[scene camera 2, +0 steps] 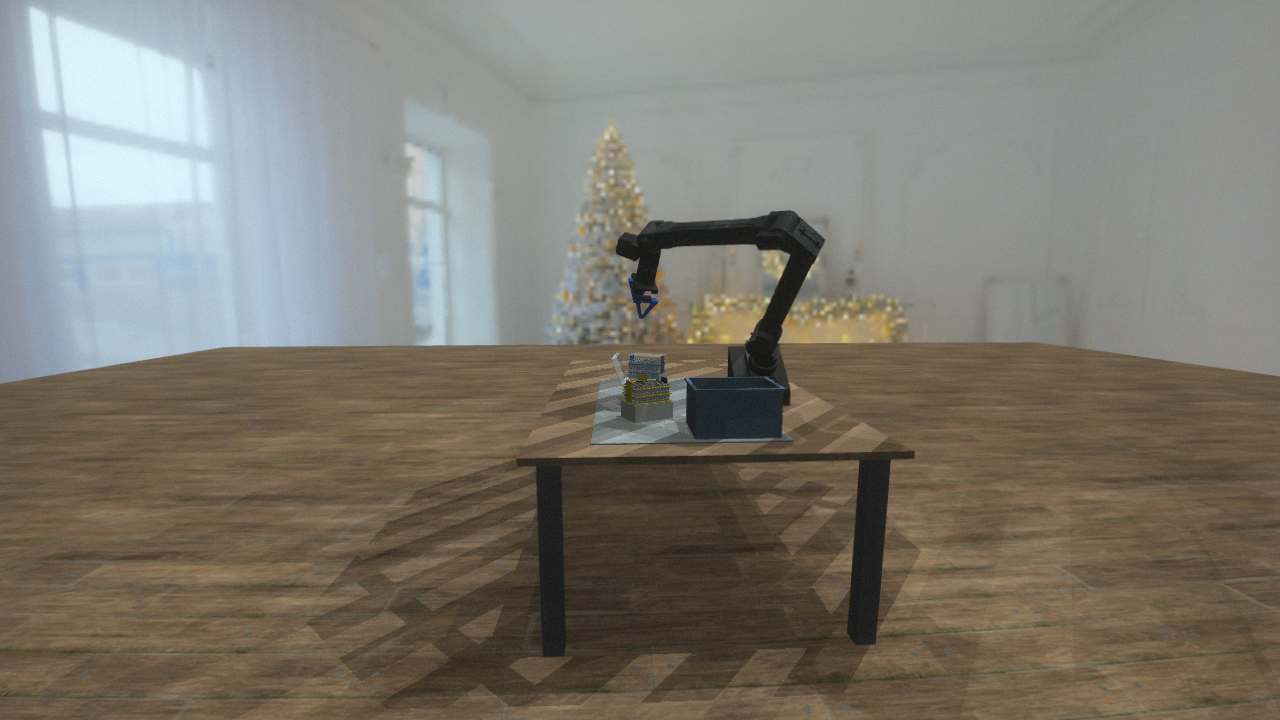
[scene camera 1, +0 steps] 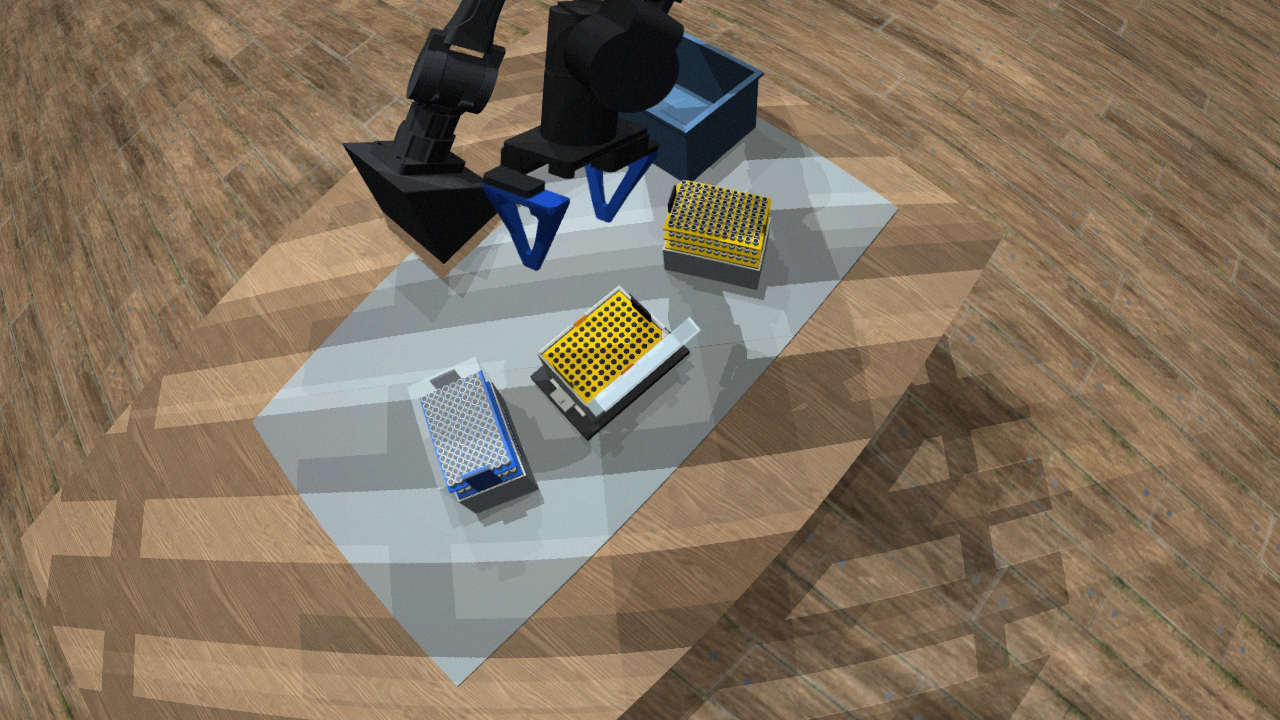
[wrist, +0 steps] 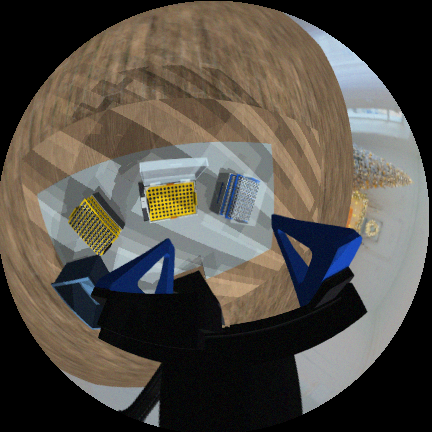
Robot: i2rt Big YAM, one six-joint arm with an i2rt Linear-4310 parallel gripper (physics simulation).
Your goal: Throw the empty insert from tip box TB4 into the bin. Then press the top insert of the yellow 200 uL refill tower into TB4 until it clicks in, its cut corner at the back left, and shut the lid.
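Tip box TB4 (scene camera 1: 586,427) (wrist: 142,190) stands on the mat with its clear lid (scene camera 1: 648,367) (wrist: 172,170) (scene camera 2: 618,365) open. A yellow insert (scene camera 1: 601,344) (wrist: 171,201) with dark, empty holes sits in it. The yellow refill tower (scene camera 1: 716,214) (scene camera 2: 646,394) (wrist: 95,226) holds stacked yellow inserts with tips on a grey base. The blue bin (scene camera 1: 725,125) (scene camera 2: 733,411) (wrist: 82,272) stands beyond the tower, partly hidden by the arm in scene camera 1. My gripper (scene camera 1: 570,243) (scene camera 2: 642,308) (wrist: 219,232) is open and empty, high above the table. Which insert corner is cut is too small to tell.
A blue refill tower (scene camera 1: 469,429) (scene camera 2: 646,365) (wrist: 240,197) stands on the other side of TB4 from the yellow tower, on the pale mat (scene camera 1: 501,582). The arm's black wedge-shaped base (scene camera 1: 429,210) stands at the mat's edge.
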